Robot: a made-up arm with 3 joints. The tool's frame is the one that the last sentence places.
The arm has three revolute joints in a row. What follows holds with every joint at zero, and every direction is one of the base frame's.
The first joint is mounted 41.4 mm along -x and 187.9 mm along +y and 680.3 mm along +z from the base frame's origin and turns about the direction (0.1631, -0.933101, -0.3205).
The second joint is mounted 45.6 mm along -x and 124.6 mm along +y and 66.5 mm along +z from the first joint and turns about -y.
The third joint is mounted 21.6 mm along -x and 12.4 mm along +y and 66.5 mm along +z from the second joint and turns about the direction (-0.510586, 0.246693, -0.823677).
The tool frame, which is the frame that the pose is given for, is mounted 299.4 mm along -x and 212.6 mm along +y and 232.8 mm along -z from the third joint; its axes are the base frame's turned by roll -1.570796, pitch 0 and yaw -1.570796 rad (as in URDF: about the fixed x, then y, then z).
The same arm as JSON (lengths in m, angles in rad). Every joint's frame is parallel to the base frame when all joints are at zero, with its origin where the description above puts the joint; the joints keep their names.
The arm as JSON. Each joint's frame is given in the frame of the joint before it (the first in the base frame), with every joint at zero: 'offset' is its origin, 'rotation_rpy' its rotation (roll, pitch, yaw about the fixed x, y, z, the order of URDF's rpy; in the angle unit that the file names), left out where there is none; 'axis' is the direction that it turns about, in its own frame. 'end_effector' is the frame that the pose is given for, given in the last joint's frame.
{"length_unit": "m", "angle_unit": "rad", "chain": [{"id": "joint 1", "offset": [-0.0414, 0.1879, 0.6803], "axis": [0.1631, -0.933101, -0.3205]}, {"id": "joint 2", "offset": [-0.0456, 0.1246, 0.0665], "axis": "-y"}, {"id": "joint 3", "offset": [-0.0216, 0.0124, 0.0665], "axis": [-0.510586, 0.246693, -0.823677]}], "end_effector": {"offset": [-0.2994, 0.2126, -0.2328], "rotation_rpy": [-1.5708, 0.0, -1.5708]}}
